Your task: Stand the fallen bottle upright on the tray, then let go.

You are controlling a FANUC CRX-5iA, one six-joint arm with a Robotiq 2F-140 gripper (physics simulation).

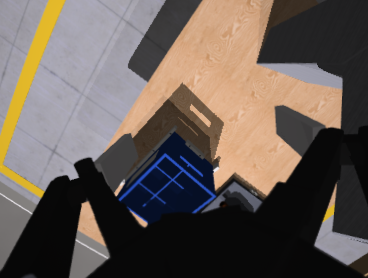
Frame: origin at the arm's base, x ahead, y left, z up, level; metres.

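Where they show: gripper, fingertip midpoint: [201,133].
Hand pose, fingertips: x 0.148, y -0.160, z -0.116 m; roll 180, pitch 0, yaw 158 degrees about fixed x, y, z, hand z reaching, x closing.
Observation:
After its pixels a point has its place.
My gripper [201,133] {x 0.148, y -0.160, z -0.116 m} is open with its fingers wide apart and nothing between them, high above the wooden table. A small dark-rimmed tray with a grey surface [218,196] {x 0.302, y 0.205, z -0.529 m} shows at the lower middle, partly hidden by the gripper's body. A small orange-brown bit, which looks like part of the bottle [223,204] {x 0.296, y 0.227, z -0.504 m}, shows at the tray beside a dark shape. The rest of the bottle is hidden or too dark to make out, so I cannot tell whether it lies or stands.
A dark blue crate [172,145] {x 0.300, y -0.074, z -0.449 m} stands left of the tray, its shadow falling on the wooden table [230,60] {x 0.036, y -0.175, z -0.553 m}. A large black object [310,45] {x -0.045, y -0.145, z -0.275 m} is at the upper right. A dark grey slab [162,42] lies along the table's edge. Tiled floor with a yellow line [31,75] is at the left.

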